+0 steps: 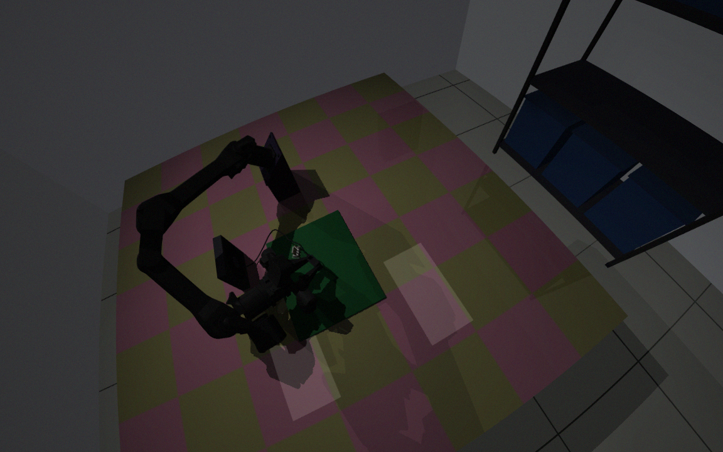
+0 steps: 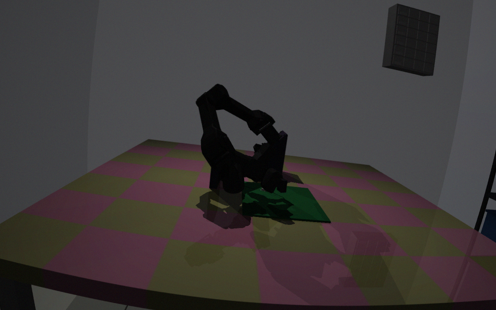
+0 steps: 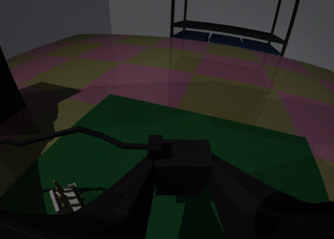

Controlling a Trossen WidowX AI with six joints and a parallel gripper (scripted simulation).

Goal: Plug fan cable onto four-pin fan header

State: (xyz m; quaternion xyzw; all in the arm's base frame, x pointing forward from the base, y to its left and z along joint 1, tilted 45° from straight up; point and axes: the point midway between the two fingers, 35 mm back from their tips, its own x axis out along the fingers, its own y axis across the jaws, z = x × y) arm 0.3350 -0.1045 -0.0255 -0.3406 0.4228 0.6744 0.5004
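Now: the green board 70 mm below my gripper tip. The rest, counted from my gripper tip: black cable 20 mm behind, 10 mm to the right; dark fan plug 10 mm below; fan 120 mm behind, 200 mm to the right.
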